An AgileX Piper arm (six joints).
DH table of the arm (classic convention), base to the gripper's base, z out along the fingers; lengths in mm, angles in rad. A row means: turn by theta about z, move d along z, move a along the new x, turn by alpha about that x. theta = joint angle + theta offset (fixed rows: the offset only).
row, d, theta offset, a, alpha
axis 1, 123, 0, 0, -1.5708
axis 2, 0, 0.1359, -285, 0
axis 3, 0, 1.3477, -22, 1.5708
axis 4, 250.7, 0, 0, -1.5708
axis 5, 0, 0, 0, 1.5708
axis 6, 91, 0, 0, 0
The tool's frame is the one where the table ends.
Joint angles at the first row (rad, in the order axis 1, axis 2, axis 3, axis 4, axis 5, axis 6):
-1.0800 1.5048 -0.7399 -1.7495 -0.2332 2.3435
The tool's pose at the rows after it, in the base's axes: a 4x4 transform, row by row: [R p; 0 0 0 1], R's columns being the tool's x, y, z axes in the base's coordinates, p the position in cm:
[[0.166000, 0.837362, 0.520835, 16.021], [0.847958, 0.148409, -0.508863, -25.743], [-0.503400, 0.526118, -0.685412, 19.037], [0, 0, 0, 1]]
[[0.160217, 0.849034, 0.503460, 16.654], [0.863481, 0.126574, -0.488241, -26.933], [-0.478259, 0.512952, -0.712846, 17.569], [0, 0, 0, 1]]
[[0.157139, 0.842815, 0.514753, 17.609], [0.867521, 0.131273, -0.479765, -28.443], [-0.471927, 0.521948, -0.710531, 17.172], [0, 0, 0, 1]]
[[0.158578, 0.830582, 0.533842, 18.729], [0.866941, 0.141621, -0.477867, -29.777], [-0.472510, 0.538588, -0.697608, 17.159], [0, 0, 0, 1]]
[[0.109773, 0.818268, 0.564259, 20.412], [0.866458, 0.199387, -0.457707, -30.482], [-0.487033, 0.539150, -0.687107, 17.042], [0, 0, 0, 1]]
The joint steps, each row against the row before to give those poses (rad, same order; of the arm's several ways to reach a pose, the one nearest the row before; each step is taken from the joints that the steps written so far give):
0.0000 0.0681 -0.0071 0.0018 0.0083 0.0026
0.0019 0.0798 -0.0383 0.0065 0.0074 -0.0036
0.0000 0.0642 -0.0660 0.0035 -0.0144 -0.0018
0.0067 0.0511 -0.0669 0.0095 -0.0134 0.0001
0.0266 0.0472 -0.0603 0.0026 -0.0191 -0.0291

